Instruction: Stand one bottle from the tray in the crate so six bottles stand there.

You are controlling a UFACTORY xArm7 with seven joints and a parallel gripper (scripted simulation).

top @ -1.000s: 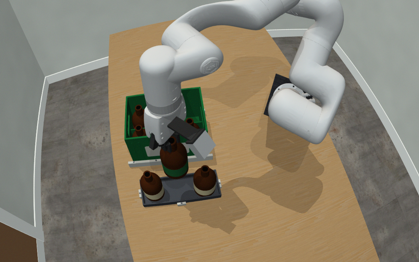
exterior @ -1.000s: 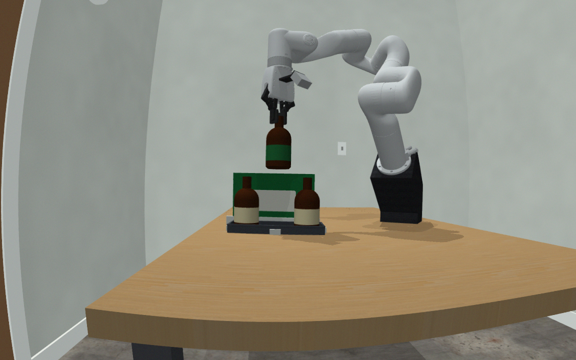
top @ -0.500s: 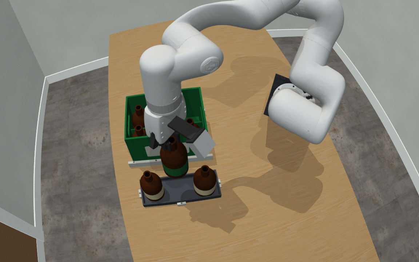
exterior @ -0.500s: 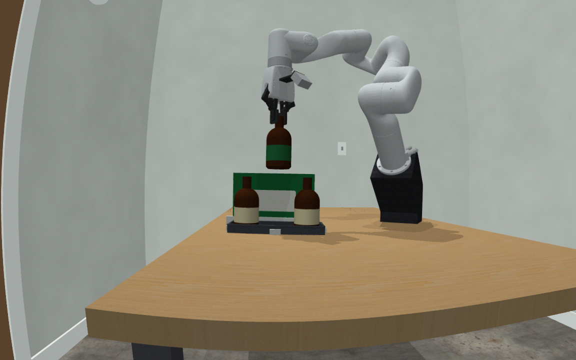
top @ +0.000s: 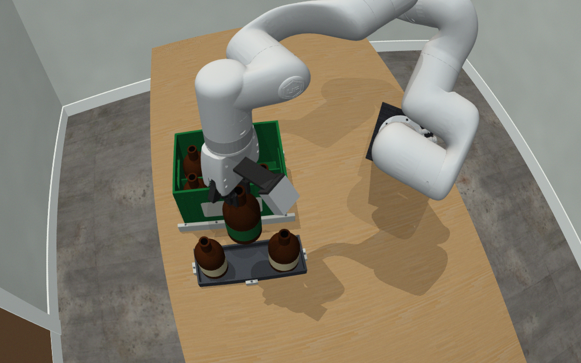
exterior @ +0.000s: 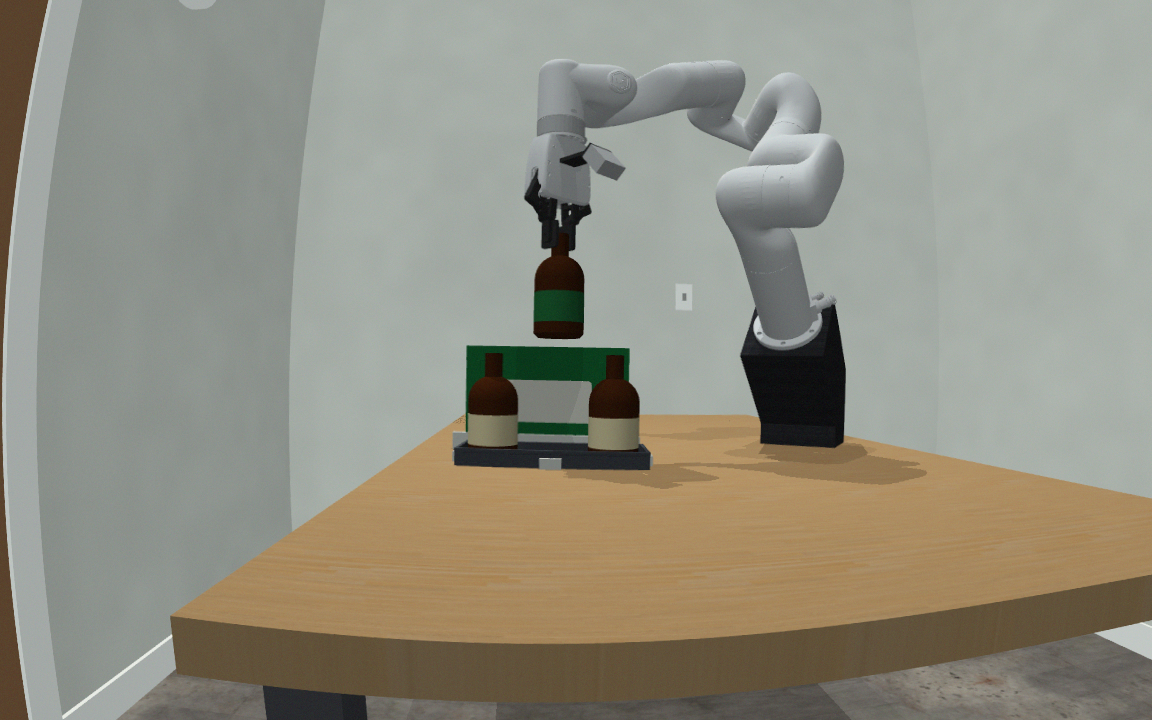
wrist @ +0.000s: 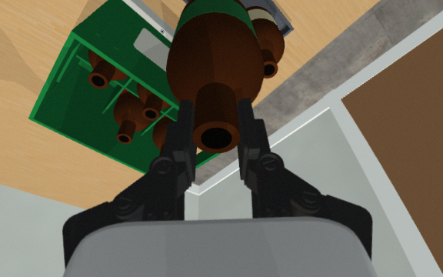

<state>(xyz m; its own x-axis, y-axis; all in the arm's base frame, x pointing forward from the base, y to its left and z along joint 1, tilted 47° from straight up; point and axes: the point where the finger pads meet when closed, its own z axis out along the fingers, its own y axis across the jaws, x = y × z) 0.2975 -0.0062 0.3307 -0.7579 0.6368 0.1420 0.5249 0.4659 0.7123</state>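
My hand is 70 mm above the green-label bottle. The rest, counted from my hand: dark tray (10 mm to the left, 320 mm below); then green crate (50 mm ahead, 200 mm to the right, 250 mm below).
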